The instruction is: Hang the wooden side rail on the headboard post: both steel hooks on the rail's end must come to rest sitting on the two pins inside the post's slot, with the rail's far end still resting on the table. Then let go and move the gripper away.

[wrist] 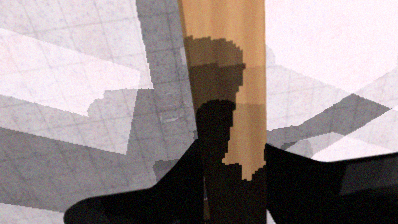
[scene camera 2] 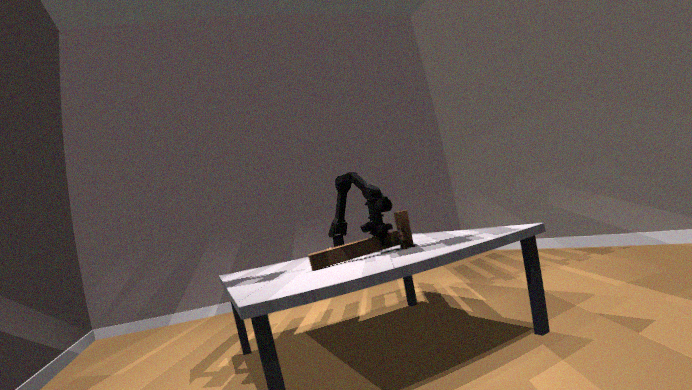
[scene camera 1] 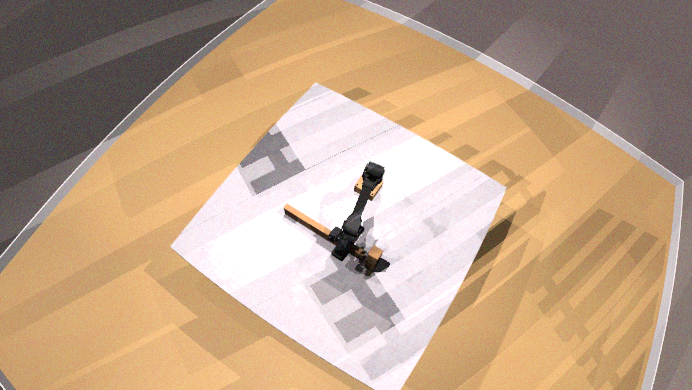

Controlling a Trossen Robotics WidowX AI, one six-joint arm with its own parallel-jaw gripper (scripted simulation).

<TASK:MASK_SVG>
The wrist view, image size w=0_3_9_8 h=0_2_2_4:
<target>my gripper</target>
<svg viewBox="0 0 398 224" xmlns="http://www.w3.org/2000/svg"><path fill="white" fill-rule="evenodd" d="M267 144L267 208L275 224L398 224L398 152L322 162ZM199 140L196 139L173 168L151 188L83 199L73 204L65 212L64 223L204 224L204 173Z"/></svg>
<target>wooden side rail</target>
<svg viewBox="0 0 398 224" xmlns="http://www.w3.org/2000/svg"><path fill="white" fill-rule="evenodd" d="M177 0L211 224L266 224L267 94L265 0Z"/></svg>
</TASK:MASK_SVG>
